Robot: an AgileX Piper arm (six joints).
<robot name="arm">
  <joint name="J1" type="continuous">
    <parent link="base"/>
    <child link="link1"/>
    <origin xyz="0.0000 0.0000 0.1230"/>
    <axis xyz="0 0 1"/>
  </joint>
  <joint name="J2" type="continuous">
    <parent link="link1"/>
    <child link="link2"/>
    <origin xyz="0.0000 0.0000 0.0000" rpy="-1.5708 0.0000 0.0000"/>
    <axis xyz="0 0 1"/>
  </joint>
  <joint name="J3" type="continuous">
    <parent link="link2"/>
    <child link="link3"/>
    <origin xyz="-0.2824 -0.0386 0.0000" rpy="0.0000 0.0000 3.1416"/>
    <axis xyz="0 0 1"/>
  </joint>
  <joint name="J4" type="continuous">
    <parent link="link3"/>
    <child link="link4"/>
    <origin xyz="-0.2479 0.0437 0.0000" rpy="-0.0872 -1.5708 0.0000"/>
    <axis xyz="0 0 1"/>
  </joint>
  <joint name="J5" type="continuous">
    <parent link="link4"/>
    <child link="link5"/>
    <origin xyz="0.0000 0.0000 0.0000" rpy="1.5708 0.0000 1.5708"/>
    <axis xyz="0 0 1"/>
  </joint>
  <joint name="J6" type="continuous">
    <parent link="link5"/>
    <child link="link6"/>
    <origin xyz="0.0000 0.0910 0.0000" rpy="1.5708 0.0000 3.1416"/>
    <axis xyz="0 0 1"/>
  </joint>
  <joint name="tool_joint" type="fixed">
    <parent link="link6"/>
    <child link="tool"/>
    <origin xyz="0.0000 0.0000 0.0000"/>
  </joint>
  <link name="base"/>
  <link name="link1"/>
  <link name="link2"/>
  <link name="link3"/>
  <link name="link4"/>
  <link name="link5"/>
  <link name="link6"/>
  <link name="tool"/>
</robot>
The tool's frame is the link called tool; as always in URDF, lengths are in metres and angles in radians. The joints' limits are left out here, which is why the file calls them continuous.
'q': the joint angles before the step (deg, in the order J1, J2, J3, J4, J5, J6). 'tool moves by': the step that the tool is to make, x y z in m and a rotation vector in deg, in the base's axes. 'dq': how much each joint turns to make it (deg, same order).
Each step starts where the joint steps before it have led.
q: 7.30 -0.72 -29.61 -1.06 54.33 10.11
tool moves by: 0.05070 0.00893 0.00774 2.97 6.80 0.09
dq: 0.00 15.26 -0.04 1.98 -8.85 2.23
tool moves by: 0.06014 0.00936 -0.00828 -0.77 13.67 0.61
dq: 0.01 19.44 -2.38 1.59 -3.40 -0.72
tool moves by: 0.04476 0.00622 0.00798 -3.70 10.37 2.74
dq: -0.01 14.65 -8.40 0.24 4.64 -3.62
